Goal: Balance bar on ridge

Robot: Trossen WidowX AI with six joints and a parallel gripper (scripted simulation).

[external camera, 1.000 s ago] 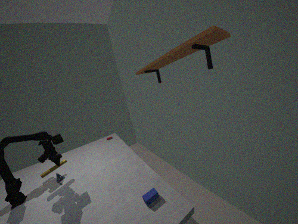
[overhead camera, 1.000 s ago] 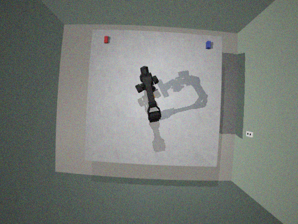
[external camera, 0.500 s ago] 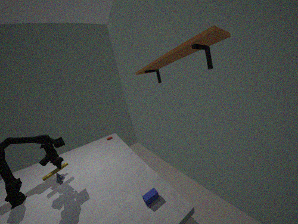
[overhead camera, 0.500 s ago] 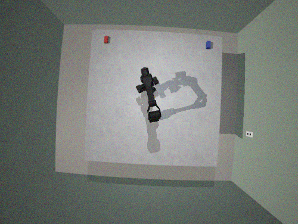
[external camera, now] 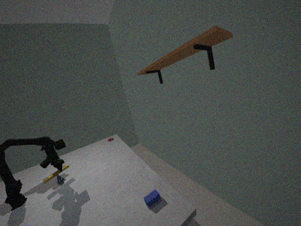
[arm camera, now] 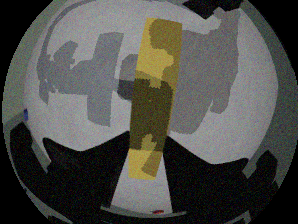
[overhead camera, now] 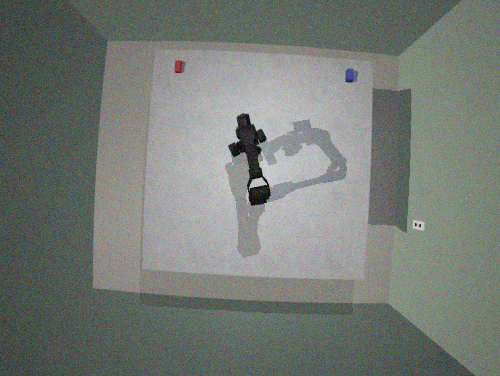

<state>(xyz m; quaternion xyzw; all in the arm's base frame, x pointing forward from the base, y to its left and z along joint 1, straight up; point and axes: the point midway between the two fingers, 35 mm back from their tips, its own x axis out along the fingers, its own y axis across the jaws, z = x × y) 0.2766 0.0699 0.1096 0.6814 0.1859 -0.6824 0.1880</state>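
Now: gripper tip 2 cm past the yellow bar and 1 cm to the left of it. The rest, counted from my gripper tip: blue block (46 cm ahead, 57 cm to the right, 6 cm below); then red block (46 cm ahead, 43 cm to the left, 7 cm below); then ridge (2 cm behind, 1 cm to the right, 2 cm below).
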